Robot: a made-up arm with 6 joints.
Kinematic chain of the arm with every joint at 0, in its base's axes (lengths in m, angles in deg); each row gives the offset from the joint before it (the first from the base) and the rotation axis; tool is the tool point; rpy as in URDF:
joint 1: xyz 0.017 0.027 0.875 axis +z
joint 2: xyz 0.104 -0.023 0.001 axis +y
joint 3: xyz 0.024 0 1.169 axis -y
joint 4: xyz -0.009 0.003 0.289 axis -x
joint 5: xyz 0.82 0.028 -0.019 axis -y
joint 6: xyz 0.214 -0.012 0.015 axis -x
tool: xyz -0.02 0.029 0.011 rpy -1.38 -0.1 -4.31
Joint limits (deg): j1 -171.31..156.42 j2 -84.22..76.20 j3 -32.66..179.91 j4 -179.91..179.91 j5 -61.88..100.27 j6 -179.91..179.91
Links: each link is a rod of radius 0.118 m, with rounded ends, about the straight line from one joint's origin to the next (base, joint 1, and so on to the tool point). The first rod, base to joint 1, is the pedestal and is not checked.
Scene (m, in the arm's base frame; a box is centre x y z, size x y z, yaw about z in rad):
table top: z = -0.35
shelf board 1: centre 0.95 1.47 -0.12 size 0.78 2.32 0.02 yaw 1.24
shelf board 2: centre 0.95 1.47 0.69 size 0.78 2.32 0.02 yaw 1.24
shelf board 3: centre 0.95 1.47 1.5 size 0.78 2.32 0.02 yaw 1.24
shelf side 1: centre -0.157 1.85 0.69 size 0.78 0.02 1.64 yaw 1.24
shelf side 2: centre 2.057 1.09 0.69 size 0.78 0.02 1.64 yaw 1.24
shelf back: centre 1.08 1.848 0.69 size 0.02 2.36 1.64 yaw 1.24
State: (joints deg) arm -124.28 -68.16 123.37 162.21 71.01 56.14
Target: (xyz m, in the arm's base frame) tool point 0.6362 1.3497 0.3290
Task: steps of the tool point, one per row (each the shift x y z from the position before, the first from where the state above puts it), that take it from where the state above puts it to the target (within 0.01 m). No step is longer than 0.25 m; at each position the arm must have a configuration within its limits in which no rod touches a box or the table.
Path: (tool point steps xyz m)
1: 0.0174 -0.1181 0.0249
2: -0.0023 -0.1315 0.0068
3: -0.0292 -0.1411 -0.0059
4: -0.0599 -0.1464 -0.0123
5: -0.0910 -0.1461 -0.0108
6: -0.1178 -0.1401 -0.0027
7: -0.0140 0.0853 -0.1620
8: -0.0468 0.0755 -0.1736
9: -0.0803 0.0534 -0.1844
10: -0.1099 0.0174 -0.1906
11: 0.0530 0.1478 -0.0207
12: 0.0467 0.1407 0.0021
13: 0.0431 0.1273 0.0186

